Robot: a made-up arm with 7 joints. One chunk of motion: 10 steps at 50 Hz.
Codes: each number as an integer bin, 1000 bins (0 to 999) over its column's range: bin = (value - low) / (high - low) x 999, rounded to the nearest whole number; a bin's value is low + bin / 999 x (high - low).
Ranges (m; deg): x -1.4..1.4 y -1.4..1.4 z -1.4..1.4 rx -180..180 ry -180..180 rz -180..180
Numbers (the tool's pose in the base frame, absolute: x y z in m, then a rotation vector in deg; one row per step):
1: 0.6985 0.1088 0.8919 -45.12 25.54 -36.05
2: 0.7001 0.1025 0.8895 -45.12 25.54 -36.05
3: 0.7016 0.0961 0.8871 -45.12 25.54 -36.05
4: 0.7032 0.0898 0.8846 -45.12 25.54 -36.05
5: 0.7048 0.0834 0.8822 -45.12 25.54 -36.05
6: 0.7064 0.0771 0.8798 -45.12 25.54 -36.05
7: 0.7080 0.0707 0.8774 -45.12 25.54 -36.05
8: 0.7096 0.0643 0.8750 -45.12 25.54 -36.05
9: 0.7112 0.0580 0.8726 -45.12 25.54 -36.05
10: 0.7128 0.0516 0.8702 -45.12 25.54 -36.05
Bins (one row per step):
1: 749 538 818 374 570 399
2: 749 536 817 374 570 399
3: 750 534 816 374 570 399
4: 750 532 815 374 570 399
5: 751 529 814 374 570 399
6: 752 527 813 374 570 399
7: 752 525 813 374 570 399
8: 753 522 812 374 570 399
9: 753 520 811 374 570 399
10: 754 518 810 374 570 399

